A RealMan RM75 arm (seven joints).
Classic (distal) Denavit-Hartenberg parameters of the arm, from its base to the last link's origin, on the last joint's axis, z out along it. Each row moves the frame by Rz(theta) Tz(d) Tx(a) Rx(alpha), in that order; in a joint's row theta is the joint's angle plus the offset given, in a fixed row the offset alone. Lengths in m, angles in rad.
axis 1: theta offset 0  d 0.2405  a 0  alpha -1.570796
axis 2: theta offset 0  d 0  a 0  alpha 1.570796
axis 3: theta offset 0  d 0.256  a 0  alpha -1.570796
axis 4: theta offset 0  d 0  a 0  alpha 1.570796
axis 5: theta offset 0  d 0.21  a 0  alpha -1.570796
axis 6: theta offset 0  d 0  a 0  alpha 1.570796
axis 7: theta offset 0  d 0.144  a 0  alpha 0
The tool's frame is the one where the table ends.
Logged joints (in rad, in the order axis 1, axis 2, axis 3, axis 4, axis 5, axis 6, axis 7), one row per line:
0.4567, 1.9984, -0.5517, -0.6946, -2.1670, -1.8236, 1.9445
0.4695, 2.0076, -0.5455, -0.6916, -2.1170, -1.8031, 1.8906
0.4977, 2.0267, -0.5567, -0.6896, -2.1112, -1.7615, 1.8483
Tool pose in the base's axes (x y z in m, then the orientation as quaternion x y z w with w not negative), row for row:
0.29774, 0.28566, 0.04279, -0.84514, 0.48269, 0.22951, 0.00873
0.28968, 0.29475, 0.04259, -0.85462, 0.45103, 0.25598, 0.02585
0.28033, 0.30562, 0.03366, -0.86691, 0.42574, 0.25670, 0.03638
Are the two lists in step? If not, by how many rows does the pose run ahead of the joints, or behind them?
They are in step.
